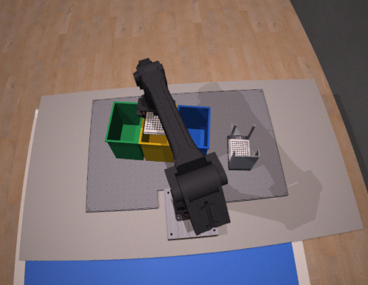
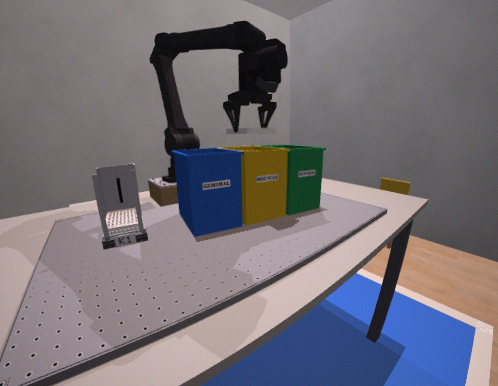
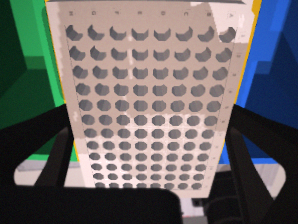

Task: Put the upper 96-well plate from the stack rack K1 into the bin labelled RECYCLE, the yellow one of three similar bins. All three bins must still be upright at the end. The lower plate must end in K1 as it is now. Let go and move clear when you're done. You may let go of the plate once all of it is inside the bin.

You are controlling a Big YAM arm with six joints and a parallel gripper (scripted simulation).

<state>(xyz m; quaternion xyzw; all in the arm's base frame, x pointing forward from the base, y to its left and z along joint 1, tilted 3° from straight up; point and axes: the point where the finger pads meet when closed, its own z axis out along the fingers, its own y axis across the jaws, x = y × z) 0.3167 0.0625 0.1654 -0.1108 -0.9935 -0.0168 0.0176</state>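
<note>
Right now the yellow recycle bin is 14 cm below my hand. Also, from my hand: blue general bin: 14 cm below, 13 cm to the right, 3 cm behind; 96-well plate: right at my hand; green bin: 14 cm below, 13 cm to the left, 3 cm ahead.
</note>
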